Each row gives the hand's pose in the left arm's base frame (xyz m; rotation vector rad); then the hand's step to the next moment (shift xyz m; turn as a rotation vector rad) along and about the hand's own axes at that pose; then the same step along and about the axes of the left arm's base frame.
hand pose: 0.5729 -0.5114 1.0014 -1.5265 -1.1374 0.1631
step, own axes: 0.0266 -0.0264 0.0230 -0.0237 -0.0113 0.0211
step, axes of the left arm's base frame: -0.0158 0.0311 0.0267 -0.0323 -0.0040 -0.0087
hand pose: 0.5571 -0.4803 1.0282 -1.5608 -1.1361 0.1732
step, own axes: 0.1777 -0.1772 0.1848 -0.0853 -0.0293 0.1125
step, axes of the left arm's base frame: -0.1253 0.2355 0.1612 -0.1334 0.0115 -0.0534
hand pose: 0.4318 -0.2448 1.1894 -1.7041 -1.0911 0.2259
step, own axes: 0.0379 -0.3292 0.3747 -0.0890 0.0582 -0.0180
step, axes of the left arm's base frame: -0.3897 0.2871 0.1262 -0.0073 -0.0805 -0.0714
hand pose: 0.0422 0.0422 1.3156 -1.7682 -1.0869 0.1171
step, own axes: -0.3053 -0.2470 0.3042 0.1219 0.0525 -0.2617
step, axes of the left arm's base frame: -0.4916 0.0157 -0.0699 0.2421 -0.1006 0.1318
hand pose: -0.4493 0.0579 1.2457 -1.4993 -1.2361 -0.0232
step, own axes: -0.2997 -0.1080 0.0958 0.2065 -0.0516 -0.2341
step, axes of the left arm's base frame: -0.2633 -0.1477 -0.1397 0.1931 -0.0444 0.2466
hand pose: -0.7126 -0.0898 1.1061 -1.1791 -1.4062 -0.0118
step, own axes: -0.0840 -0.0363 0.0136 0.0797 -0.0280 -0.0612
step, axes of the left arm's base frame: -0.0545 -0.0605 -0.0438 0.0481 -0.0028 0.0925
